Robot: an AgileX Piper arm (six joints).
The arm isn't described. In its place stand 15 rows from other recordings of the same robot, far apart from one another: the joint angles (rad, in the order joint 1, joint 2, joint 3, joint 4, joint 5, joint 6), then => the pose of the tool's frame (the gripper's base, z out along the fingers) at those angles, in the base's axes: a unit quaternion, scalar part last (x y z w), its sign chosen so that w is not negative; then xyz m.
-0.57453 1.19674 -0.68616 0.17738 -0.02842 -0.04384 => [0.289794, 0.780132, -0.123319, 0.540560, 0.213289, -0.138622, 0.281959]
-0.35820 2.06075 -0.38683 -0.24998 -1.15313 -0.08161 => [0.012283, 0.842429, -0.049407, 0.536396, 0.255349, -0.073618, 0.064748]
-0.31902 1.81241 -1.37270 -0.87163 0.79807 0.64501 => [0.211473, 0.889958, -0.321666, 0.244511, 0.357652, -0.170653, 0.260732]
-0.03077 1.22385 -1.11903 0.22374 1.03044 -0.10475 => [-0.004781, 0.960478, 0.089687, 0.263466, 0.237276, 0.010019, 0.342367]
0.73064 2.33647 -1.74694 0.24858 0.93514 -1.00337 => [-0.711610, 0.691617, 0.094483, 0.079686, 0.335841, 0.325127, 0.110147]
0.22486 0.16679 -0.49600 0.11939 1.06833 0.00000 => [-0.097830, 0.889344, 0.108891, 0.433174, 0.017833, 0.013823, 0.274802]
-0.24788 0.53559 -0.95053 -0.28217 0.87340 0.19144 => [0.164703, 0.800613, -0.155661, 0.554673, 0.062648, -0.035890, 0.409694]
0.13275 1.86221 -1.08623 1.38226 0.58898 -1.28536 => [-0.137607, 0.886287, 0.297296, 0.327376, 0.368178, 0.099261, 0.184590]
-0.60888 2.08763 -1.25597 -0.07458 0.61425 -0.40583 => [0.072834, 0.991414, -0.072885, 0.080501, 0.319057, -0.227228, 0.106849]
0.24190 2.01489 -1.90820 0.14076 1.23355 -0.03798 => [-0.125031, 0.977072, 0.084910, 0.149957, 0.420207, 0.116087, 0.292917]
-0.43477 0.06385 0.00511 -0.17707 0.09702 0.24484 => [0.188366, 0.709301, -0.129827, 0.666749, 0.055270, -0.027380, 0.199088]
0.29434 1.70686 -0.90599 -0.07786 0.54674 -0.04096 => [-0.194038, 0.968432, -0.005414, 0.156393, 0.296208, 0.085949, 0.163486]
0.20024 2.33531 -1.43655 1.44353 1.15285 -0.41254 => [-0.141285, -0.816804, -0.552259, 0.088765, 0.404675, 0.166309, 0.099277]
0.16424 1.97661 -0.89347 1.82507 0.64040 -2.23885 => [-0.335802, 0.826355, 0.246933, 0.378680, 0.339550, 0.109618, 0.114924]
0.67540 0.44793 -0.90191 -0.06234 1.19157 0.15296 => [-0.228843, 0.865797, 0.150213, 0.418882, 0.033039, 0.019719, 0.373173]
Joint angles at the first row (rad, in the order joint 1, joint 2, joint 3, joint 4, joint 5, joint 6):
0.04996, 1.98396, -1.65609, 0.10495, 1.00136, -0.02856
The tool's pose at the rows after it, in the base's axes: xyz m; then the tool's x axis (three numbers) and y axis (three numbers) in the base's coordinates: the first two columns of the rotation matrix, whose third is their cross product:
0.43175 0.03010 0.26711 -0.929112 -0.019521 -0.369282 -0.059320 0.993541 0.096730
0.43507 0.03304 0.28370 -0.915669 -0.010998 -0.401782 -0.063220 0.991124 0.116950
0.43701 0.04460 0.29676 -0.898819 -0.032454 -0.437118 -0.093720 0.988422 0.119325
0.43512 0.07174 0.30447 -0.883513 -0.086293 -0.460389 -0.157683 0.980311 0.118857
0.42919 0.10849 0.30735 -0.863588 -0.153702 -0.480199 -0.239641 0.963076 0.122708
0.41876 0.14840 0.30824 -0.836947 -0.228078 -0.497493 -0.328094 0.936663 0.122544
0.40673 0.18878 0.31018 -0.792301 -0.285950 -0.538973 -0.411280 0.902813 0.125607
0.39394 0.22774 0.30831 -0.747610 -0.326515 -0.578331 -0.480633 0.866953 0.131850
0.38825 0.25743 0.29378 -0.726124 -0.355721 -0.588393 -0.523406 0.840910 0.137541
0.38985 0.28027 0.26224 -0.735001 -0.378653 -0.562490 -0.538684 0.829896 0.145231
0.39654 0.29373 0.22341 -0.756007 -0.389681 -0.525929 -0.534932 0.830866 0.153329
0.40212 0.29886 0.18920 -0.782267 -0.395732 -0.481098 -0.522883 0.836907 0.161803
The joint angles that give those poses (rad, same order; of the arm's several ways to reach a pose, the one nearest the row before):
0.04996, 1.98003, -1.74377, 0.10831, 1.04339, -0.02765
0.05255, 1.98000, -1.80386, 0.12759, 1.06739, -0.02445
0.07800, 1.98002, -1.84973, 0.13049, 1.07422, -0.02450
0.13979, 1.98001, -1.87615, 0.13048, 1.07458, -0.02448
0.22349, 1.98003, -1.88359, 0.13485, 1.05921, -0.02450
0.31679, 1.98003, -1.88361, 0.13511, 1.03917, -0.02450
0.41138, 1.98105, -1.88357, 0.13715, 0.98839, -0.02065
0.50229, 1.99202, -1.88354, 0.13714, 0.92730, -0.00836
0.56482, 2.03091, -1.88568, 0.13821, 0.87614, 0.00000
0.60368, 2.10282, -1.88655, 0.14022, 0.83438, 0.01177
0.61816, 2.18706, -1.88657, 0.14827, 0.79183, 0.01698
0.61888, 2.25798, -1.88659, 0.16072, 0.77148, 0.01699

